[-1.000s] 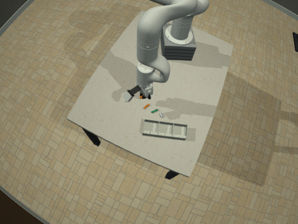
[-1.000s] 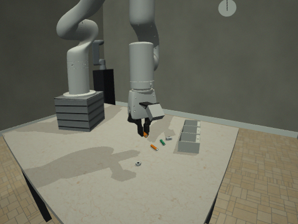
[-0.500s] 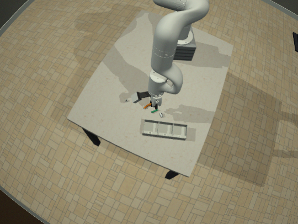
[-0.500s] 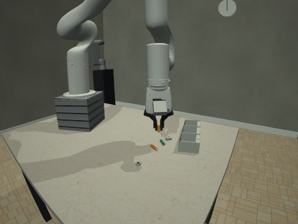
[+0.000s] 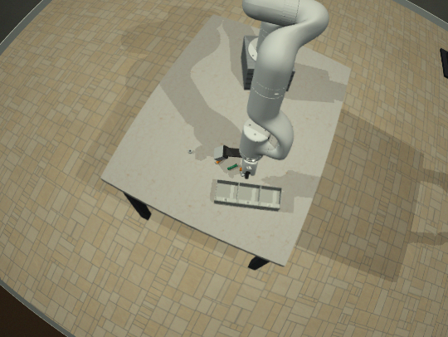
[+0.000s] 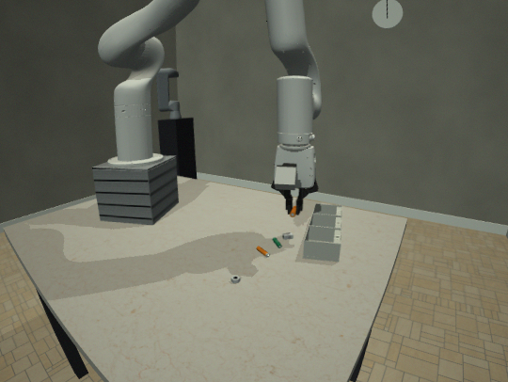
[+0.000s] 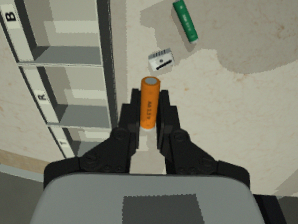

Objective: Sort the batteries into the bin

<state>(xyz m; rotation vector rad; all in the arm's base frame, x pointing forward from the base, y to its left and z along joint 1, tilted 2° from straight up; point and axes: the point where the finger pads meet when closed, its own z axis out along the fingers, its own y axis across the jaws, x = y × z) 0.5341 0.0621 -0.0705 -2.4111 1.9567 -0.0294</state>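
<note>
The grey bin is 8 cm ahead of my hand, 7 cm below it and 4 cm to the left of it. Round my hand: green battery: 8 cm below, 6 cm to the right, 2 cm behind; thin orange battery: 11 cm to the right, 8 cm below, 3 cm behind; thick orange battery: 2 cm below.
</note>
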